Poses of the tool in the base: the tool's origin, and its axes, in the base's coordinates. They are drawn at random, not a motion.
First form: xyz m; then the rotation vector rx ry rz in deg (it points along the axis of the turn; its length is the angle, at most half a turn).
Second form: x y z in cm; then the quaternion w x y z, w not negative. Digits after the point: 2 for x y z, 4 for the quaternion.
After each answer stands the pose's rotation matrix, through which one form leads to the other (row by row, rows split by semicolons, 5 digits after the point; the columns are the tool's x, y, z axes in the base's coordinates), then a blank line. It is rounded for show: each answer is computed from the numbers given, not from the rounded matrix.
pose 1, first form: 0.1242 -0.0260 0.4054 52.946 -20.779 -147.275
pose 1, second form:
12.42 -2.60 40.54 0.1919 0.3291 -0.1292 -0.9155
-0.70972 0.26629 -0.65222; -0.43634 -0.89300 0.11022; -0.55309 0.36282 0.74997

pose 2, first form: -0.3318 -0.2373 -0.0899 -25.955 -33.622 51.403
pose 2, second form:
-33.18 -23.73 -8.99 0.8354 -0.2139 -0.2771 0.4237
0.48738 -0.58934 -0.64431; 0.82648 0.54945 0.12262; 0.28175 -0.59228 0.75487

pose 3, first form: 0.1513 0.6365 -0.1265 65.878 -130.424 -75.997
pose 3, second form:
15.13 63.65 -12.65 0.1331 0.3964 -0.7848 -0.4573
-0.65024 -0.50051 -0.57156; -0.74403 0.26740 0.61230; -0.15362 0.82340 -0.54627

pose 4, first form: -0.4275 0.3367 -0.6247 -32.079 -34.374 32.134
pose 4, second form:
-42.75 33.67 -62.47 0.8790 -0.2686 -0.2878 0.2690
0.68963 -0.31838 -0.65042; 0.62752 0.71101 0.31731; 0.36143 -0.62698 0.69012

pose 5, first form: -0.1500 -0.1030 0.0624 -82.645 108.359 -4.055
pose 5, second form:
-15.00 -10.30 6.24 0.3719 -0.5627 0.7378 -0.0276
-0.09017 -0.80977 0.57978; -0.85084 0.36521 0.37776; -0.51763 -0.45924 -0.72191

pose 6, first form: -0.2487 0.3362 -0.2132 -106.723 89.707 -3.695
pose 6, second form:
-24.87 33.62 -21.32 0.3464 -0.7178 0.6034 -0.0249
0.27059 -0.84908 0.45371; -0.88351 -0.03185 0.46732; -0.38234 -0.52731 -0.75879

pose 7, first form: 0.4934 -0.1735 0.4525 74.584 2.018 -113.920
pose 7, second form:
49.34 -17.35 45.25 0.3732 0.5081 0.0137 -0.7761
-0.20511 0.59321 -0.77848; -0.56526 -0.72112 -0.40057; -0.79900 0.35789 0.48323

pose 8, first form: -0.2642 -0.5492 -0.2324 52.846 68.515 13.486
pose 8, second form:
-26.42 -54.92 -23.24 0.7219 0.4176 0.5414 0.1066
0.39110 0.29827 0.87068; 0.60599 0.62856 -0.48753; -0.69269 0.71830 0.06507

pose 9, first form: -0.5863 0.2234 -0.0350 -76.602 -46.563 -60.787
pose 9, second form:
-58.63 22.34 -3.50 0.5856 -0.5733 -0.3485 -0.4549
0.34318 0.93239 0.11349; -0.13325 -0.07128 0.98852; 0.92977 -0.35437 0.09978

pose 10, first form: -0.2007 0.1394 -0.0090 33.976 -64.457 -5.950
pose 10, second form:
-20.07 13.94 -0.90 0.8033 0.2768 -0.5251 -0.0485
0.44383 -0.21281 -0.87048; -0.36856 0.84208 -0.39379; 0.81681 0.49560 0.29530

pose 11, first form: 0.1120 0.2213 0.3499 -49.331 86.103 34.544
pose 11, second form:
11.20 22.13 34.99 0.6082 -0.3727 0.6504 0.2610
0.01767 -0.80222 0.59676; -0.16733 0.58607 0.79280; -0.98574 -0.11387 -0.12388

